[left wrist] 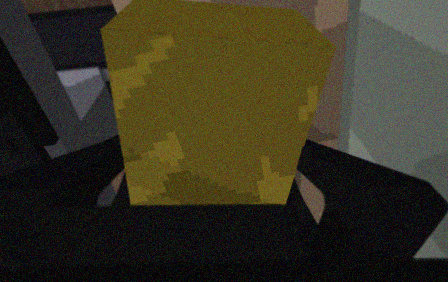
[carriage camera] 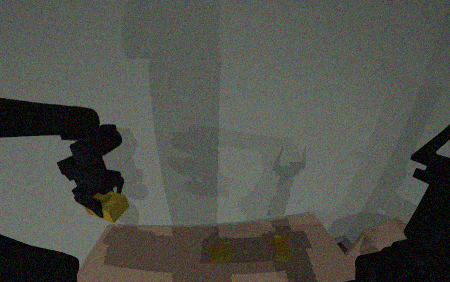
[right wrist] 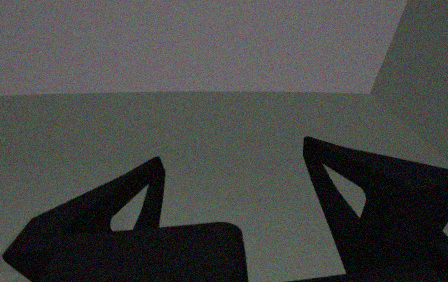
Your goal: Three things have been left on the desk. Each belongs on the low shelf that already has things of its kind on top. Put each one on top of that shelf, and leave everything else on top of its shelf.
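Frame: origin at the left arm's base, x ahead, y left, z up, level; metres.
Seen in the pictures: left gripper, between the fingertips: (left wrist: 209, 135) (carriage camera: 109, 208); right gripper, between the fingertips: (right wrist: 231, 155).
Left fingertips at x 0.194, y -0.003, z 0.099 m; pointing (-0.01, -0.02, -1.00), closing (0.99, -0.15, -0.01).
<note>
A point is followed by its place in that frame.
My left gripper (carriage camera: 104, 197) (left wrist: 209, 135) @(z 0.099, x 0.194, y -0.003 m) is shut on a yellow block (carriage camera: 114, 206) @(z 0.133, x 0.176, y -0.043 m) (left wrist: 215, 100) @(z 0.136, x 0.201, y 0.035 m), held in the air just left of and above the back left corner of a low wooden shelf (carriage camera: 140, 252) @(z -0.277, x 0.268, y 0.041 m). On that shelf's top stand two smaller-looking yellow things, one near the middle (carriage camera: 221, 253) @(z -0.232, x 0.263, y -0.333 m) and one farther right (carriage camera: 281, 248) @(z -0.232, x 0.272, y -0.605 m). Part of the wood also shows behind the held block in the left wrist view. My right gripper (right wrist: 231, 155) @(z 0.430, x 0.027, y -0.643 m) is open and empty, with wall and ceiling beyond it. The desk does not show in these views.
A second wooden shelf (carriage camera: 395, 231) @(z -0.277, x 0.288, y -1.378 m) shows at the lower right, partly hidden by the black right arm (carriage camera: 430, 215) @(z 0.282, x 0.015, y -0.617 m). A small dark thing (carriage camera: 342, 244) @(z -0.879, x 0.565, y -1.533 m) shows between the two shelves. The wall (carriage camera: 300, 75) @(z 0.484, x 0.511, y -0.631 m) rises behind, with arm shadows on it.
</note>
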